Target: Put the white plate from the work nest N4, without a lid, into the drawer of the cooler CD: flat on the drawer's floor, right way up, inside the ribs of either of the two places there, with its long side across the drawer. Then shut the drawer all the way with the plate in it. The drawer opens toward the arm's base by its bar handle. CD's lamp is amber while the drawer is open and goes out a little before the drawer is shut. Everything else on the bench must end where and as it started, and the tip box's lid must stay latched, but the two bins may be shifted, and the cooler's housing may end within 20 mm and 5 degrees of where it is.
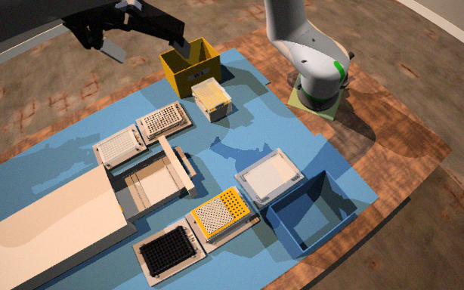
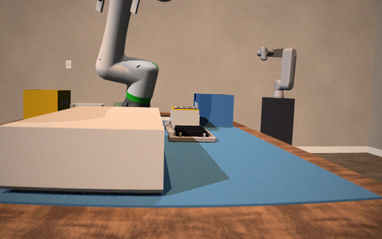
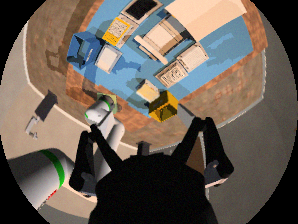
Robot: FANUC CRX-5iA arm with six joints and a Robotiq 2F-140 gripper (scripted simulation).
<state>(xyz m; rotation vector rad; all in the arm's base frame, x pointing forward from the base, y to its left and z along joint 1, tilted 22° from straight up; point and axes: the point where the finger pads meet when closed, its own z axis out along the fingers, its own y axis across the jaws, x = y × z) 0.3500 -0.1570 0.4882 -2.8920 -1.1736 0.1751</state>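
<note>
Right now my hand is 380 mm above the white plate and 150 mm to the left of it. Also, from my hand: drawer 370 mm below, 160 mm ahead, 30 mm to the left; then flat piece 380 mm below, 210 mm to the left, 160 mm behind; then yellow rack 340 mm below, 230 mm to the left, 20 mm ahead.
</note>
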